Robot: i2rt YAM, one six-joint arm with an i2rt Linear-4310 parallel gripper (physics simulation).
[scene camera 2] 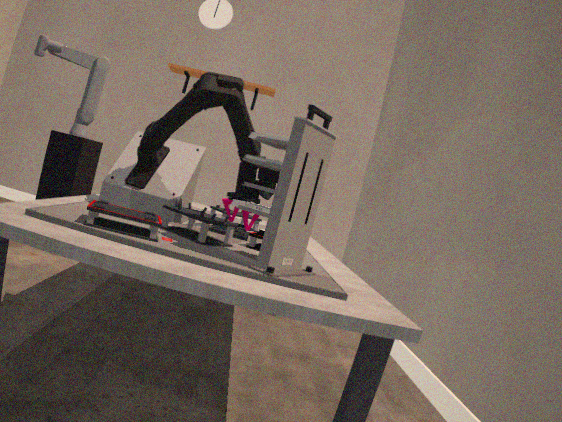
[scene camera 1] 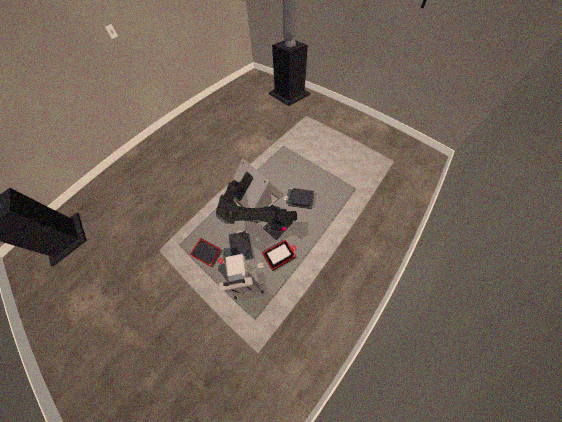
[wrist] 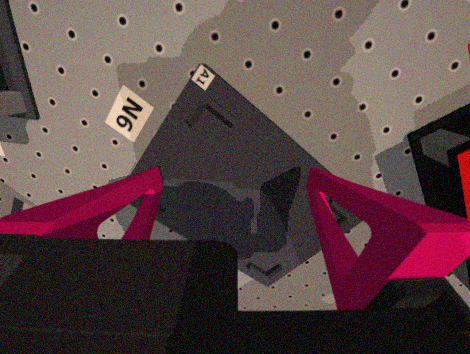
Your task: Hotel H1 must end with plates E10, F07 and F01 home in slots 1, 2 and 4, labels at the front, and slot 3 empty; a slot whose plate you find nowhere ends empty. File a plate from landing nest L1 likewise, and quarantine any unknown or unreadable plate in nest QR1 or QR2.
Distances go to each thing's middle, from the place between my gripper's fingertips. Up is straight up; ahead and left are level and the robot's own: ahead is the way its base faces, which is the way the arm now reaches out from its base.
I see my gripper 8 cm to the right of the white N6 tag (wrist: 129, 113), 3 cm past it and 3 cm above it.
